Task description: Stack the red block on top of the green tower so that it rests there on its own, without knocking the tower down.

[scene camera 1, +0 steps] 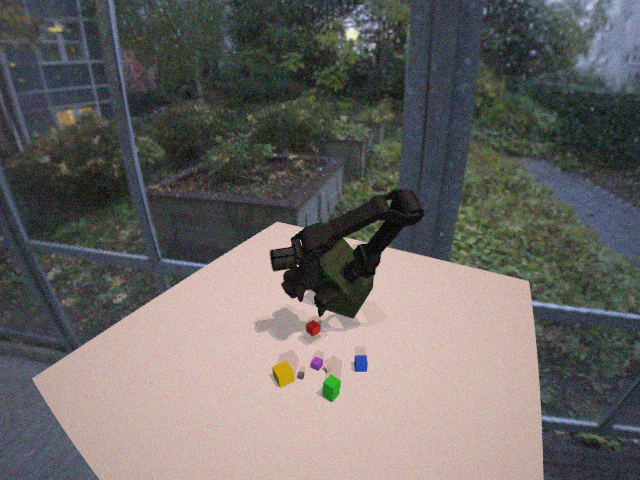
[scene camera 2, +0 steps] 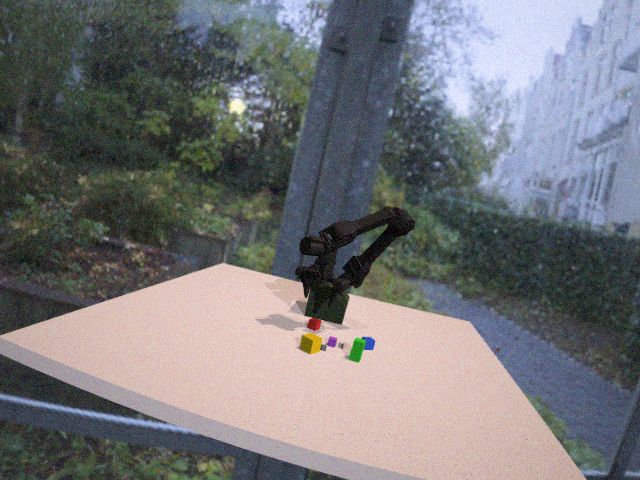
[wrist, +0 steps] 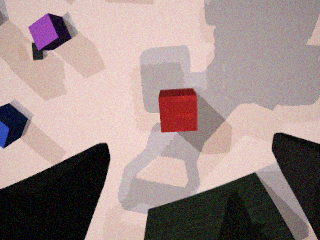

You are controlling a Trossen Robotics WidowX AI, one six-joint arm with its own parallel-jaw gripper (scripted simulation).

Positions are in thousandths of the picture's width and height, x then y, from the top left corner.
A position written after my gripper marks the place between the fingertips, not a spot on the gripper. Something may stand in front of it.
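There's a purple block (wrist: 158, 131) here, and a red block (wrist: 558, 448) too. As for my gripper (scene camera 1: 485, 643), it's open and holding nothing, and you'd also find it in scene camera 2 (scene camera 2: 496, 630) and in the wrist view (wrist: 598, 610).
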